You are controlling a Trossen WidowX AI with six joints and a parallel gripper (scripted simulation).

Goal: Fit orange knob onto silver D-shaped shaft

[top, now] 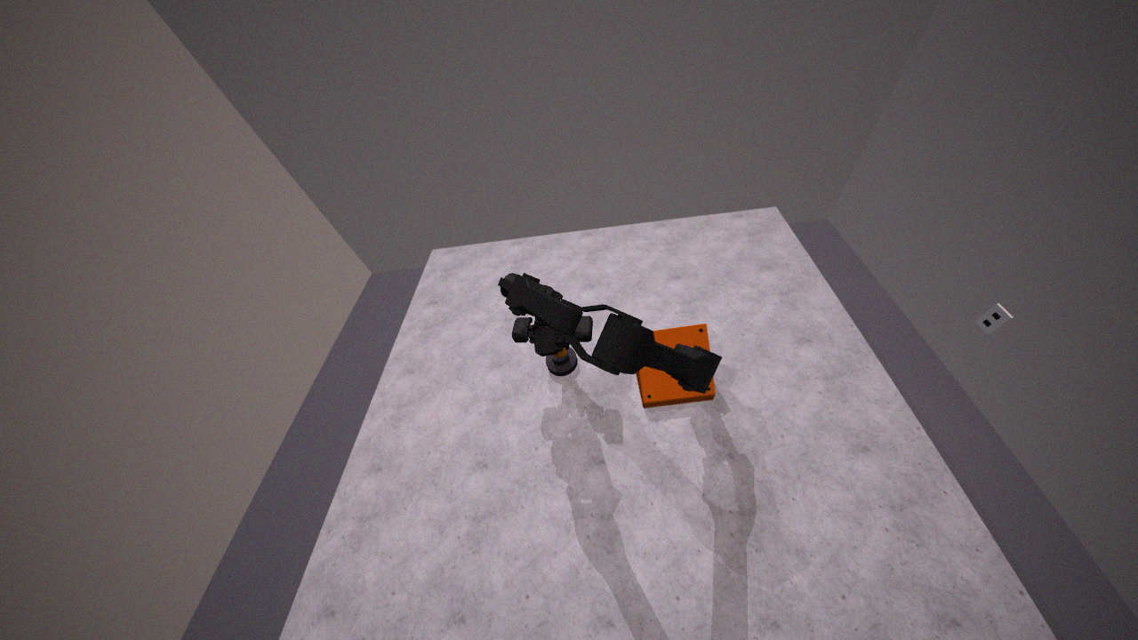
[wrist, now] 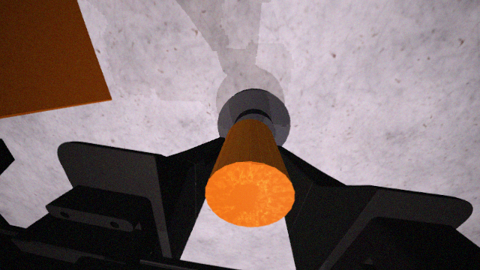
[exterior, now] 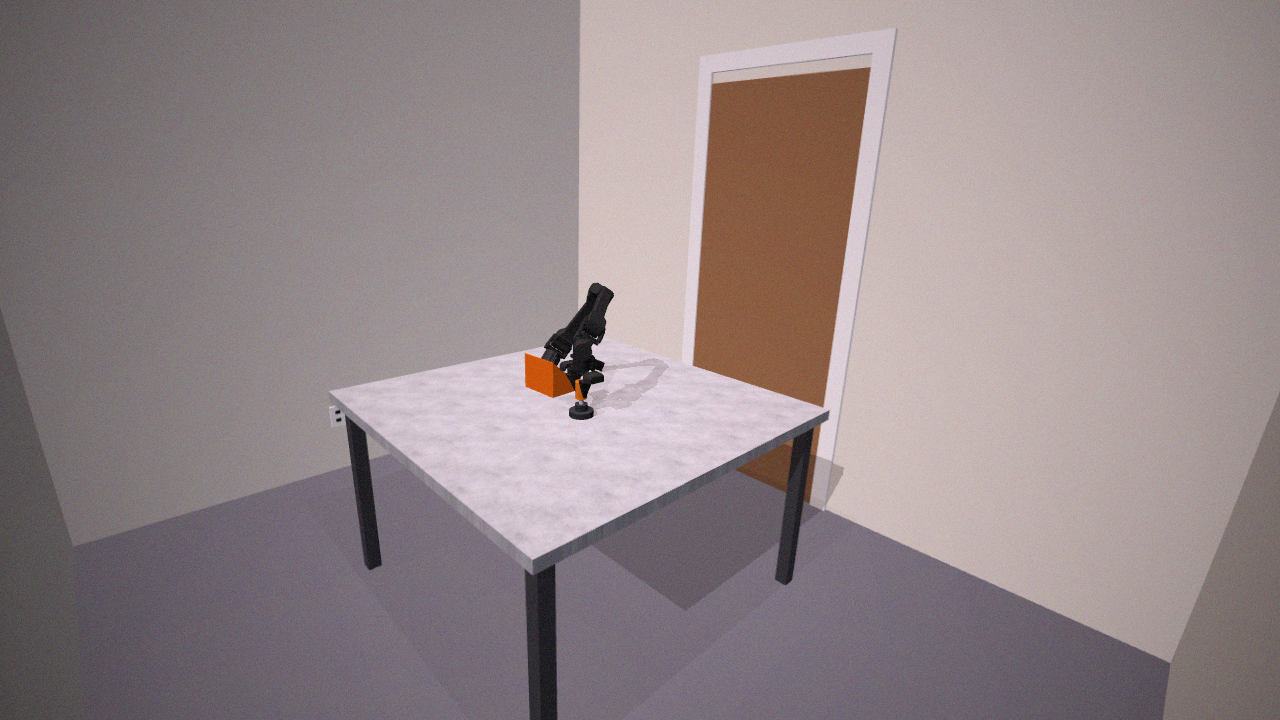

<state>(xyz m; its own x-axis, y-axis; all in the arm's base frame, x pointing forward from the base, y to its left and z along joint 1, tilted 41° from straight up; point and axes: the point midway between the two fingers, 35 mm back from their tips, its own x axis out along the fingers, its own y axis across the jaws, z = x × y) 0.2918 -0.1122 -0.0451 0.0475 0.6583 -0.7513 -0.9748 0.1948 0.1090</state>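
The round pedestal lies 4 cm below my gripper tip. Also, from my gripper tip: orange knob 4 cm above.
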